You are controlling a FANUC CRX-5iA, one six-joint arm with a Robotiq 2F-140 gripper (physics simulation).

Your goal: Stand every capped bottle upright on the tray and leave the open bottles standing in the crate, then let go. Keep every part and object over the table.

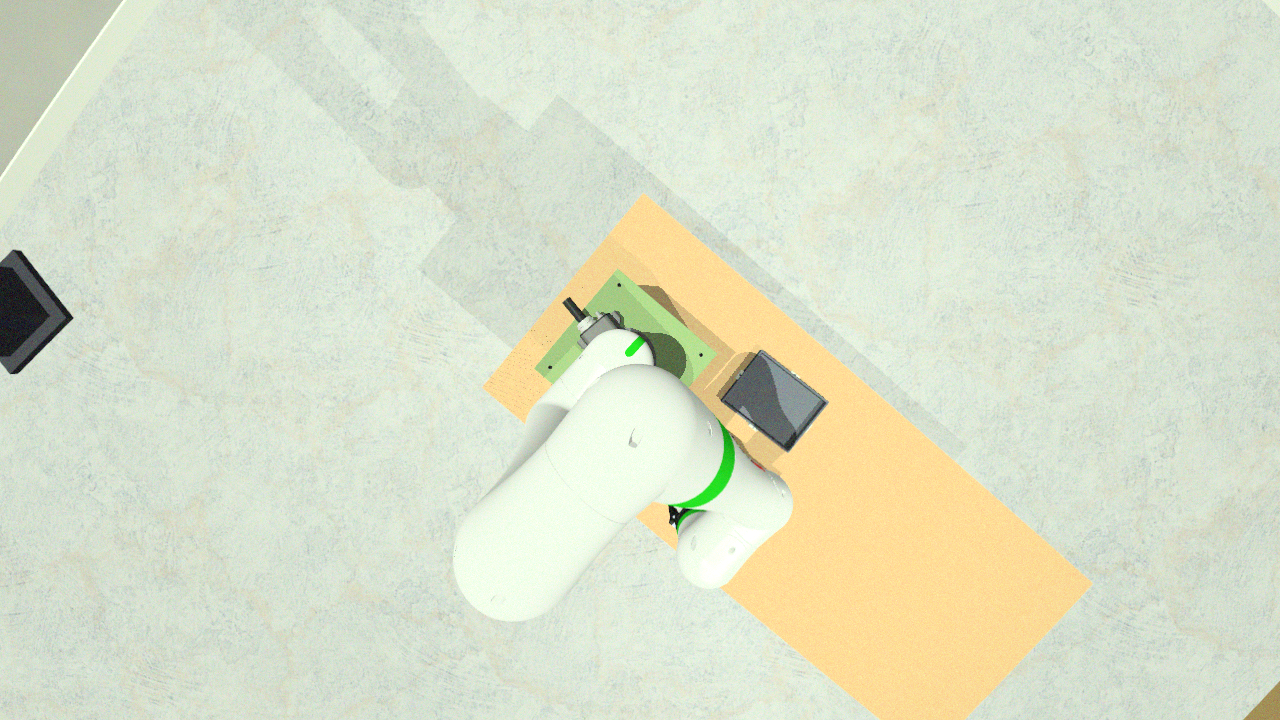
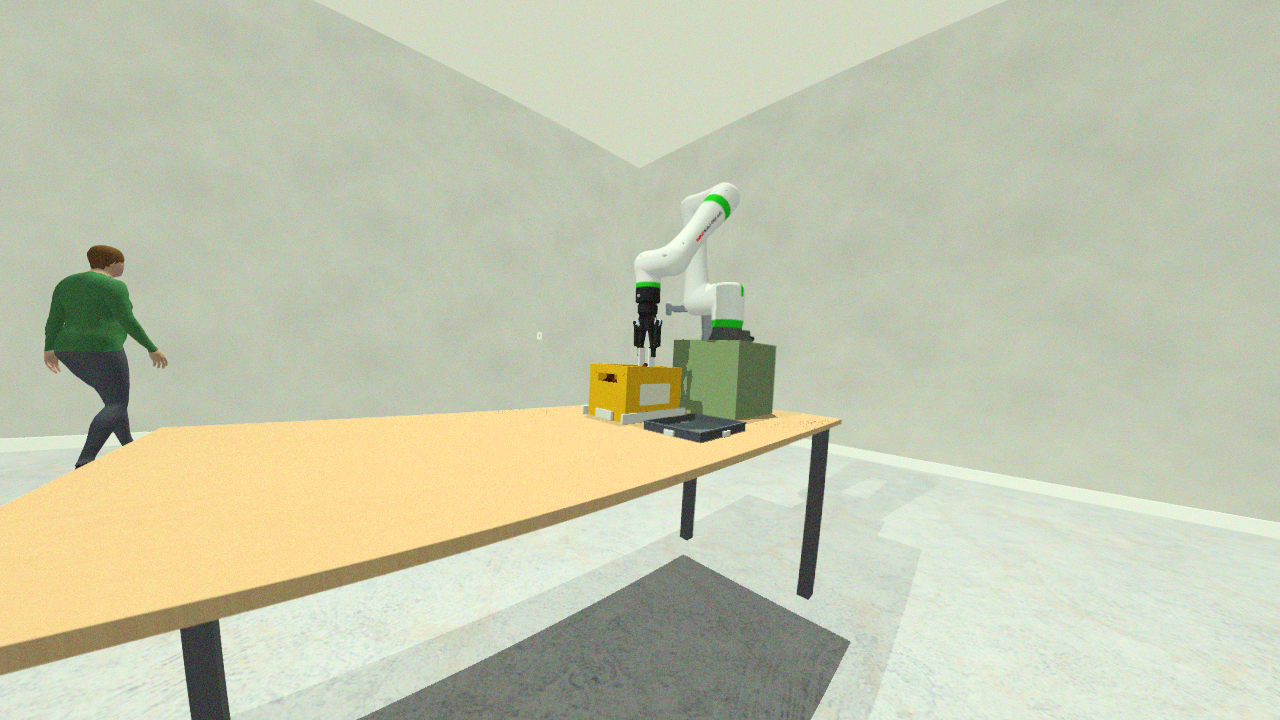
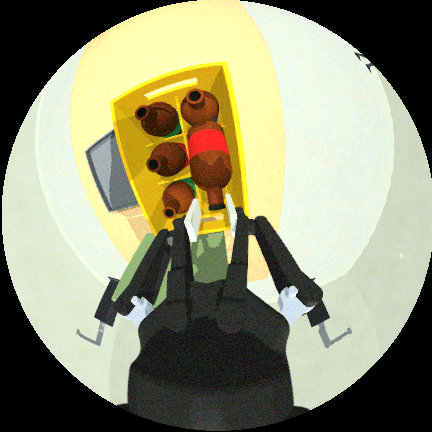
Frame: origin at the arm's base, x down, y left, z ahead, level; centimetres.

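Seen in the pictures: gripper, fingertip midpoint: point(image 2: 646, 366) point(image 3: 212, 204); arm's base, origin of the base link: point(image 2: 726, 342).
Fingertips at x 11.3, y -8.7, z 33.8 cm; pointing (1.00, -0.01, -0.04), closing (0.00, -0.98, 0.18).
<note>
Offsets run from my fingertips to a thing's top centre. "pt": to the spot under its first point. Level surfaces: height alone.
A yellow crate @[dx -0.3, dy +5.1, dz +7.4 cm] point(image 3: 125, 120) point(image 2: 626, 386) stands on the table and holds several brown bottles. One bottle with a red label @[dx -1.3, dy +0.6, dz +5.4 cm] point(image 3: 209, 160) has a black cap and stands taller than the others in the crate's right column. Several open bottles, such as one @[dx +0.9, dy +11.3, dz +15.4 cm] point(image 3: 158, 118) at the back left, stand in the other compartments. My gripper point(image 3: 212, 204) point(image 2: 646, 353) hangs just above the crate, fingers partly apart with nothing between them; the capped neck lies below the gap. The dark tray @[pt dx +16.7, dy +34.8, dz +4.9 cm] point(image 3: 109, 169) point(image 1: 773, 397) point(image 2: 693, 427) beside the crate is empty.
The arm stands on a green pedestal point(image 2: 725, 376) point(image 1: 626, 305) right behind the crate, near the table's @[dx +17.2 cm] point(image 2: 357, 483) point(image 1: 895, 555) corner. A person in a green top point(image 2: 93, 340) walks beyond the table's far side.
</note>
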